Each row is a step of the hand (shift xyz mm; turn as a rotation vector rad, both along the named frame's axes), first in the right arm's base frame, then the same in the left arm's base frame.
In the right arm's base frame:
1: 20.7 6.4 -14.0 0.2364 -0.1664 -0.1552
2: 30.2 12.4 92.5 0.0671 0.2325 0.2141
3: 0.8 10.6 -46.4 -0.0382 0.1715 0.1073
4: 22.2 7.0 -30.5 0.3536 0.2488 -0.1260
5: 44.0 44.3 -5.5 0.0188 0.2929 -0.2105
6: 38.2 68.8 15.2 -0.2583 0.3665 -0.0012
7: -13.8 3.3 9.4 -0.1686 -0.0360 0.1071
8: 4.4 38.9 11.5 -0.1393 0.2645 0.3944
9: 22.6 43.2 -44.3 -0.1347 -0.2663 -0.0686
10: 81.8 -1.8 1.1 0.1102 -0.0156 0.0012
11: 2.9 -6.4 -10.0 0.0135 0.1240 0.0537
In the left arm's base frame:
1: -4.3 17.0 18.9 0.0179 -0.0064 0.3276
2: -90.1 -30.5 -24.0 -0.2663 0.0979 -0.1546
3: 30.5 32.8 16.1 -0.1055 0.0788 -0.1582
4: 6.8 26.3 27.1 -0.1965 0.3489 0.2061
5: -35.8 49.3 14.8 0.0577 0.3551 -0.0317
6: -54.6 57.7 -10.5 0.0520 0.2478 -0.3700
7: 0.6 -5.1 -16.2 0.0350 -0.1219 -0.1584
8: -22.5 27.3 -20.3 -0.2818 -0.0135 -0.4066
9: 6.1 63.5 16.3 0.2106 -0.2154 0.0548
10: -50.4 16.0 62.5 -0.0638 0.0107 0.0906
11: 7.4 0.5 9.7 -0.0839 0.0783 -0.0726

